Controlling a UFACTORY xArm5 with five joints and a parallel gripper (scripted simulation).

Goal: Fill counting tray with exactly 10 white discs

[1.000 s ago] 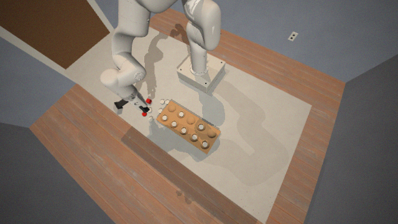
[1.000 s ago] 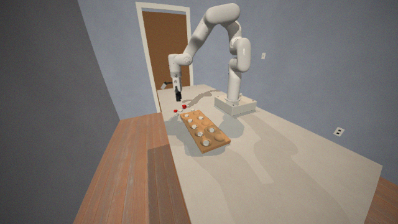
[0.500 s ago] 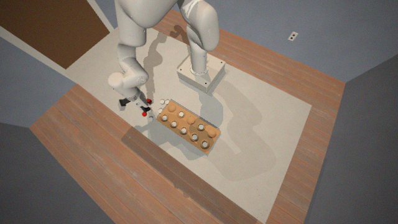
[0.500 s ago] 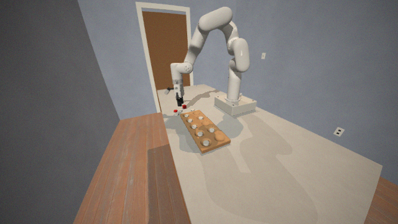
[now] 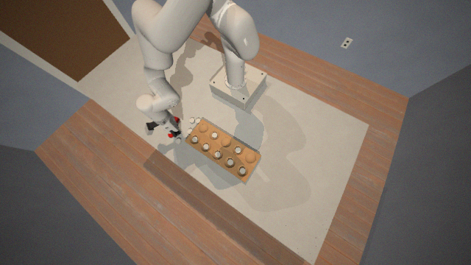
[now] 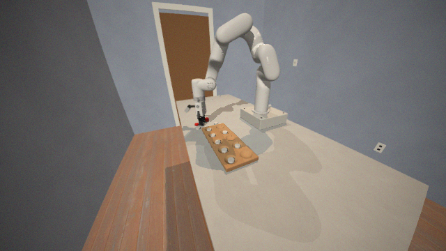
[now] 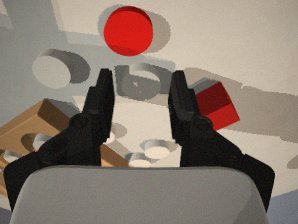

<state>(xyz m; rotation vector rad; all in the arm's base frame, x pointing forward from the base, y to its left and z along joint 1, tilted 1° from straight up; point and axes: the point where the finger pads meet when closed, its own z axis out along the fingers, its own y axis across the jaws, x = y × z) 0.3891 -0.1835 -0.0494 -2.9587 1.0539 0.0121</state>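
Right now my hand is 40 mm short of the red disc, 20 mm to the left of it and 20 mm above it. Round my hand: wooden counting tray: 280 mm to the left, 20 mm below, 10 mm behind; red cube: 50 mm behind, 40 mm to the right, 10 mm below.
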